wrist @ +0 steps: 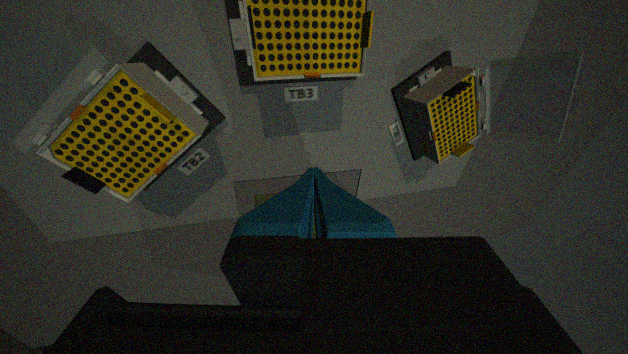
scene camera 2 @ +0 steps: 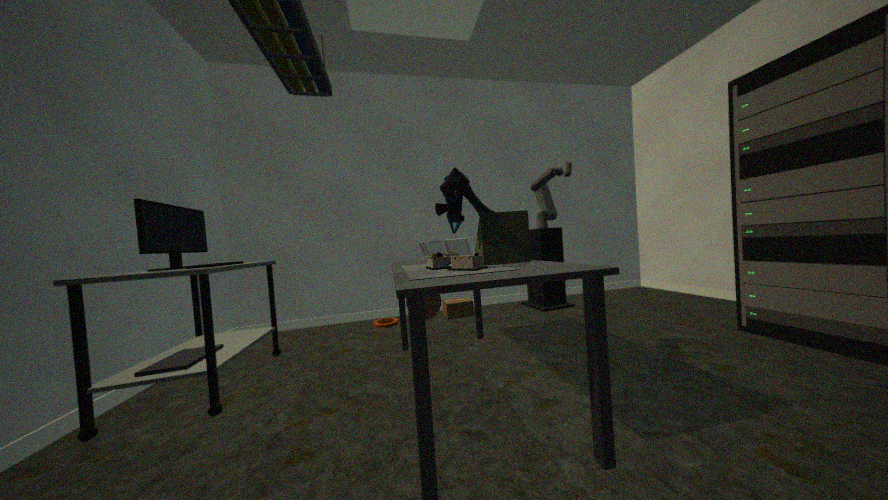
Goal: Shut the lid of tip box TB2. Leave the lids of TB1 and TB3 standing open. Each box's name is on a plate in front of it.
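Places are measured from the arm's base along level axes (x ahead, y left, z up), in millimetres.
Where they show: gripper, between the fingertips: (wrist: 313,175) (scene camera 2: 453,233); arm's base, origin of its link: (scene camera 2: 496,232).
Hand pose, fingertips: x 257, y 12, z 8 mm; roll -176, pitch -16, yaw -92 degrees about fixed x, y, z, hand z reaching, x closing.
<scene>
Each offset is from my fingertips to the top centre of the thing. "pt": to the spot under its first point. Level surfaces: height alone.
Tip box TB2 @(4 mm ahead, 164 mm left, 102 mm down) (wrist: 122,137) is at the left of the wrist view, its plate @(pt 52 mm back, 128 mm left, 175 mm down) (wrist: 193,161) at its lower right. Its clear lid @(pt 52 mm ahead, 185 mm left, 111 mm down) (wrist: 62,97) stands open on the upper-left side. Box TB3 @(89 mm ahead, 35 mm right, 102 mm down) (wrist: 307,40) is at the top centre, cut off by the frame edge; its lid does not show there. Box TB1 @(26 mm back, 259 mm right, 102 mm down) (wrist: 454,120) is at the right, its clear lid (wrist: 535,97) open to the right. In the scene view two boxes @(pt 107 mm ahead, 24 mm left, 138 mm down) (scene camera 2: 437,261) @(pt 26 mm ahead, 210 mm left, 141 mm down) (scene camera 2: 466,262) show with raised lids; their names are unreadable. My gripper (scene camera 2: 454,231) (wrist: 313,175) is shut and empty, above the boxes.
The boxes stand on a pale mat @(177 mm down) (scene camera 2: 413,273) on the table @(180 mm down) (scene camera 2: 559,270). A dark green panel (scene camera 2: 506,237) rises behind the boxes. A second arm (scene camera 2: 544,197) stands farther back. A desk (scene camera 2: 124,273) with a monitor (scene camera 2: 170,228) is at the left.
</scene>
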